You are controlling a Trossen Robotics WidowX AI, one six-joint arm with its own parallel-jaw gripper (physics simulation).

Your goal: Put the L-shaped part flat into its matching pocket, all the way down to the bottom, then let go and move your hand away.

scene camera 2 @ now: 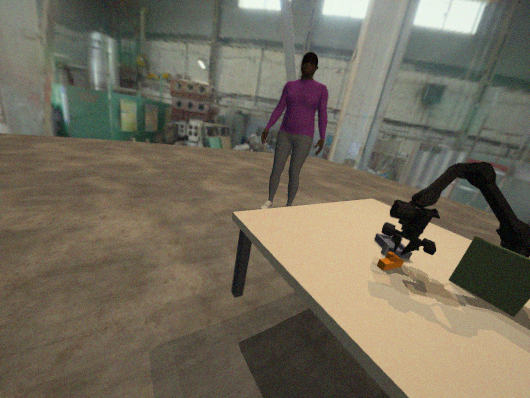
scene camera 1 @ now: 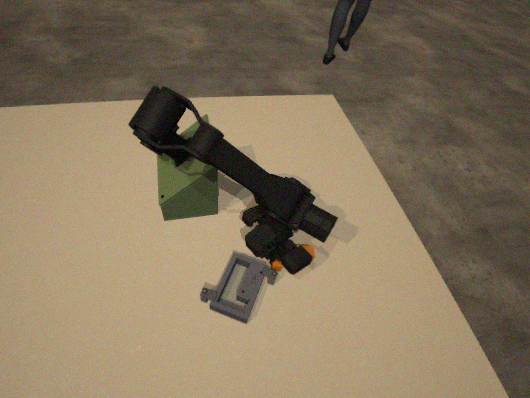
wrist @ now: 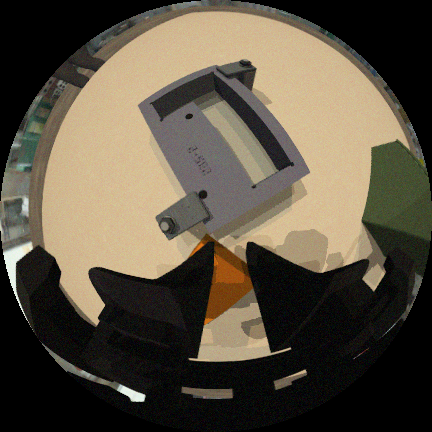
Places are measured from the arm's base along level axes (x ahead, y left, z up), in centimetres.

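Pixels of known places: gripper, fingertip midpoint: (scene camera 2: 397,253) (wrist: 229,247); arm's base, origin of the base link: (scene camera 2: 509,263).
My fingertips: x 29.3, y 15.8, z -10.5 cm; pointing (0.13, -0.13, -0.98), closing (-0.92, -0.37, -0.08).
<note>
For each thing: its top centre in the pictures, then the offset to it from my fingertips. Level surfaces: height alone.
- orange L-shaped part, middle of its top: (wrist: 192,301) (scene camera 1: 293,255) (scene camera 2: 388,257) dz -0.5, dx +0.5, dy +6.8 cm
- beige table, its level: dz -3.5 cm
- grey-violet fixture block, middle of its top: (wrist: 211,111) (scene camera 1: 240,281) (scene camera 2: 394,240) dz +1.3, dx +4.9, dy -8.1 cm
The orange L-shaped part (scene camera 1: 308,249) (scene camera 2: 390,262) (wrist: 225,282) lies flat on the beige table (scene camera 1: 342,336) (scene camera 2: 323,245) (wrist: 100,160), just beside a clamp tab of the grey-violet fixture block (scene camera 1: 255,276) (scene camera 2: 383,239) (wrist: 201,160). The block's L-shaped pocket is empty. My gripper (scene camera 1: 281,257) (scene camera 2: 407,246) (wrist: 229,247) hovers a little above the part with its fingers narrowed and nothing between them. In the wrist view the part shows through the gap between the fingers, on the table below them.
A green block (scene camera 1: 184,185) (scene camera 2: 458,272) (wrist: 397,193) carries the arm's base behind the fixture. A person (scene camera 2: 299,126) (scene camera 1: 342,28) stands on the floor beyond the table's far edge.
</note>
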